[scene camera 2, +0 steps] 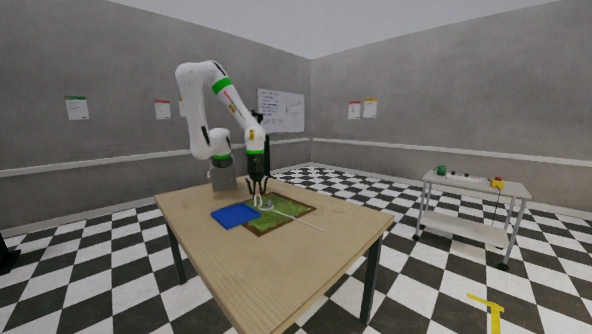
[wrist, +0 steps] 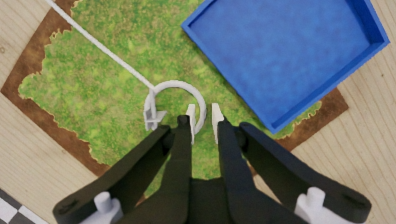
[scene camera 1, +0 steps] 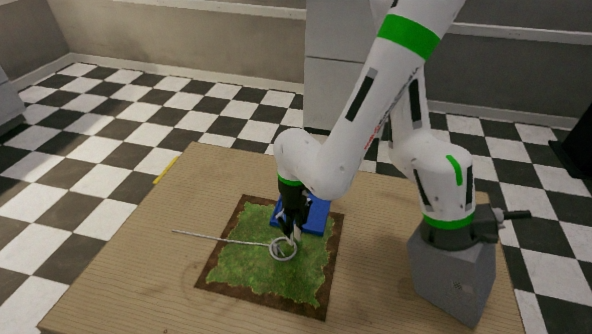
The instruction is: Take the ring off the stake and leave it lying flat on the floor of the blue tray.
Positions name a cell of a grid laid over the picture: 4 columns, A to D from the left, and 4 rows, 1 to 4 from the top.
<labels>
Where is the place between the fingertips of my gripper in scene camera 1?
At B3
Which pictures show the blue tray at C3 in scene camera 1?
Scene camera 2, the wrist view and scene camera 1: all of them.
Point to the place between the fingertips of my gripper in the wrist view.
At C3
</labels>
